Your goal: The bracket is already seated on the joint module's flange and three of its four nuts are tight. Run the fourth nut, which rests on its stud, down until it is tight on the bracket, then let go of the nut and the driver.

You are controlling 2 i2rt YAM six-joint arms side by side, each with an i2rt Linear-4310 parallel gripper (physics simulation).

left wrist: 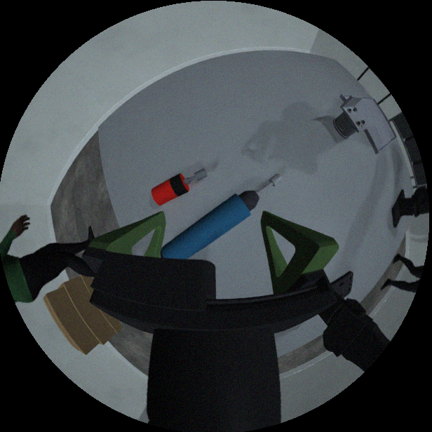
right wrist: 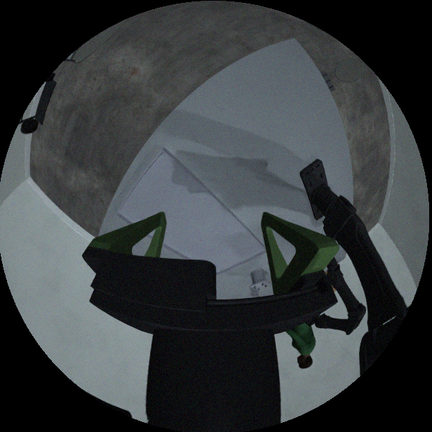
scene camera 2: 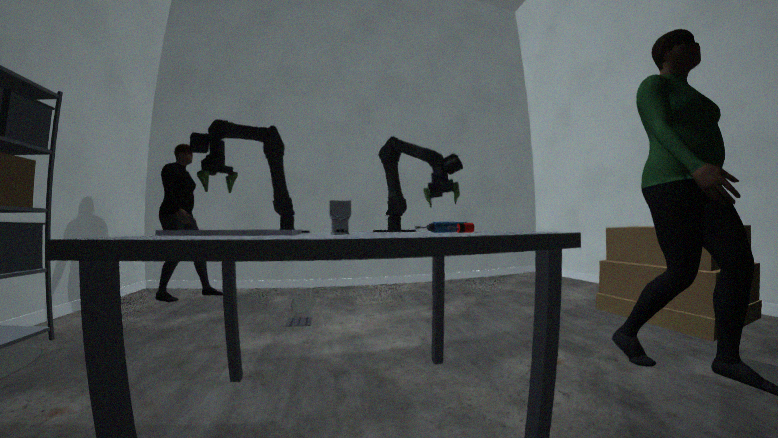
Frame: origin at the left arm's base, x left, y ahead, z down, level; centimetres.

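Seen in the pictures: left gripper, fingertip midpoint: [scene camera 2: 442,204]; right gripper, fingertip midpoint: [scene camera 2: 218,192].
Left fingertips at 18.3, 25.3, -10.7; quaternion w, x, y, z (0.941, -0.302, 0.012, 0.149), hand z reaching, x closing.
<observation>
Offsets run from my left fingertips to a thing's top centre, as dx, dy, dz.
The joint module [left wrist: 343,126] [right wrist: 258,274] stands on the table with the light grey bracket [scene camera 2: 340,208] [left wrist: 365,113] [right wrist: 259,286] on top. Small dark nuts or studs show on the bracket; how tight each is cannot be told. A blue-handled driver @[-0.1, -0.8, +6.6] [scene camera 2: 442,226] [left wrist: 207,227] with a dark nose and thin shaft lies on the table. A red tool @[+5.0, +6.8, +7.3] [scene camera 2: 467,227] [left wrist: 162,194] with a black band and grey tip lies beside it. My left gripper [scene camera 2: 443,204] [left wrist: 212,216] is open above the blue driver. My right gripper [scene camera 2: 217,191] [right wrist: 213,217] is open and empty, above the flat panel.
A flat pale panel @[-72.3, +19.6, +9.1] [scene camera 2: 234,232] [right wrist: 185,200] lies on the table [scene camera 2: 326,248] at the picture's left. In scene camera 2, a person in green [scene camera 2: 677,130] stands right of the table, near brown boxes [scene camera 2: 631,244]. A person in black [scene camera 2: 176,190] is behind the table, left. A shelf rack [scene camera 2: 52,163] stands far left.
</observation>
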